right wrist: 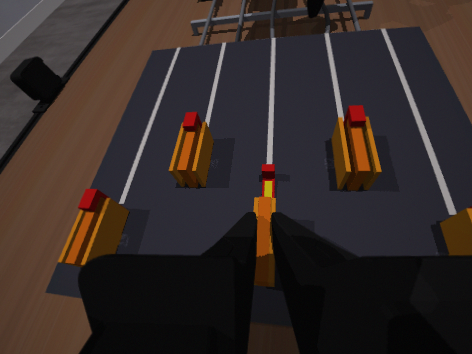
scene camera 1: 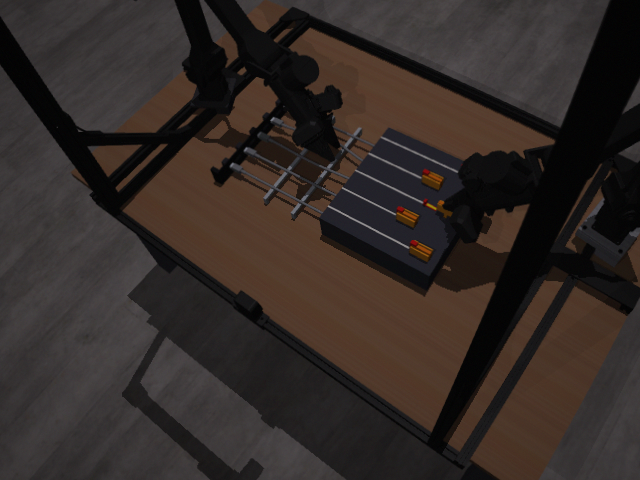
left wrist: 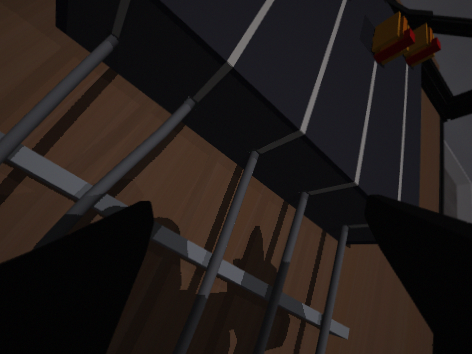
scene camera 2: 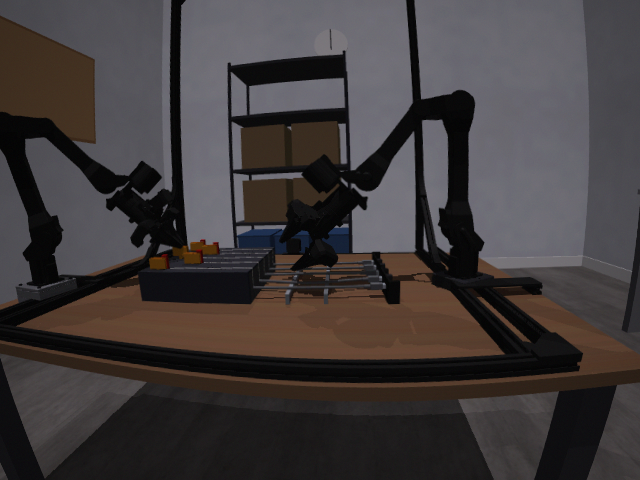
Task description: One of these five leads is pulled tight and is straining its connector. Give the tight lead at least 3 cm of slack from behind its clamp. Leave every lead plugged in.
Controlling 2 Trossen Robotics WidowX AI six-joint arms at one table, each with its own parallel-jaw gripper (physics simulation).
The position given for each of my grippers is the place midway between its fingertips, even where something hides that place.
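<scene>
My left gripper [scene camera 1: 336, 154] is open and holds nothing; you'd also find that gripper in the left wrist view [left wrist: 259, 208] and in scene camera 2 [scene camera 2: 286, 255]. As for my right gripper [scene camera 1: 444, 204], it shows in the right wrist view [right wrist: 263, 221] too, and in scene camera 2 [scene camera 2: 182, 246]. And there's an orange connector [right wrist: 263, 206].
</scene>
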